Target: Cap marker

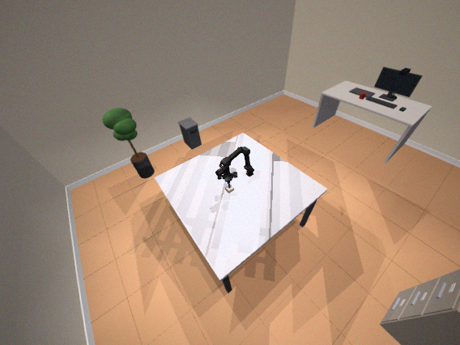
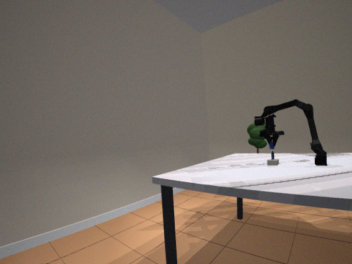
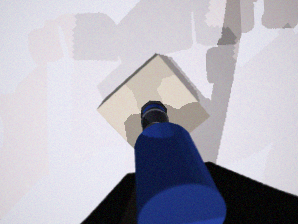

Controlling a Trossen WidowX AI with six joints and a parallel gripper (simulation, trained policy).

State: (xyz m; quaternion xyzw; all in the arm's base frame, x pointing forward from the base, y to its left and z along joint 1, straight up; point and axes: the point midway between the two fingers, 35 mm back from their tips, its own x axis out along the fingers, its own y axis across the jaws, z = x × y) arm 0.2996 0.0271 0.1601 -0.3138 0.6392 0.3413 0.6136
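My gripper tip is now 110 mm above the holder block. Also, from my gripper tip: blue cap 10 mm above.
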